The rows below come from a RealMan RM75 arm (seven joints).
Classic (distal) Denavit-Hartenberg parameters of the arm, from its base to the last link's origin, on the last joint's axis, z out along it. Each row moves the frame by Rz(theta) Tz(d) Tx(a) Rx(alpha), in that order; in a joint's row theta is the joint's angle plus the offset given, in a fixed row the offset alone. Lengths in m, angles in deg.
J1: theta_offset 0, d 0.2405, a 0, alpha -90
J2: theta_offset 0, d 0, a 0, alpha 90
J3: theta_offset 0, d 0.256, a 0, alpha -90
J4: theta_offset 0, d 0, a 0, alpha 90
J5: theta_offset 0, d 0.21, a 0, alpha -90
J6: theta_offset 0, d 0, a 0, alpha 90
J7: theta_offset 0, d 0.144, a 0, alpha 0
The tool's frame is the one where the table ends.
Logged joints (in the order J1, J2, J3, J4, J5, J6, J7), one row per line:
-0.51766, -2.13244, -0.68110, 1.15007, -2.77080, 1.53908, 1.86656
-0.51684, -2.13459, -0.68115, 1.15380, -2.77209, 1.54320, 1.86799
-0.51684, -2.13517, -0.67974, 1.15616, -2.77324, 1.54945, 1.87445
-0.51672, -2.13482, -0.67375, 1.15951, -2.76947, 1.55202, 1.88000
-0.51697, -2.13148, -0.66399, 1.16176, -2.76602, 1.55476, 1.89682
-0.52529, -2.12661, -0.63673, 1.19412, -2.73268, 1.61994, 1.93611
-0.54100, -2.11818, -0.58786, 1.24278, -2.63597, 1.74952, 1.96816
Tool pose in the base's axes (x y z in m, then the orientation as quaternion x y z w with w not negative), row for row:
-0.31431, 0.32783, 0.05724, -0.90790, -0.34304, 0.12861, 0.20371
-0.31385, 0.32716, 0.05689, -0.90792, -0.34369, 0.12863, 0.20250
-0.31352, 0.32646, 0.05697, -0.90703, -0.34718, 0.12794, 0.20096
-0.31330, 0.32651, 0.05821, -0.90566, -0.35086, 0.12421, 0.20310
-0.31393, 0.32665, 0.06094, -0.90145, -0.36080, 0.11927, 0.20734
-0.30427, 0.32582, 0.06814, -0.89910, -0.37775, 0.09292, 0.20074
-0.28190, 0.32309, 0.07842, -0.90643, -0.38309, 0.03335, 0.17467
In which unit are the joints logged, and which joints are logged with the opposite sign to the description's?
The joints are logged in radians. Opposite sign: J3, J5, J7.
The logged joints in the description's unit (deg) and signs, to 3 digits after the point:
-29.660, -122.180, 39.024, 65.894, 158.755, 88.183, -106.946
-29.613, -122.303, 39.027, 66.108, 158.829, 88.419, -107.028
-29.613, -122.336, 38.946, 66.243, 158.895, 88.777, -107.398
-29.606, -122.316, 38.603, 66.435, 158.679, 88.924, -107.716
-29.620, -122.125, 38.044, 66.564, 158.481, 89.081, -108.680
-30.097, -121.846, 36.482, 68.418, 156.571, 92.816, -110.931
-30.997, -121.363, 33.682, 71.206, 151.030, 100.240, -112.767

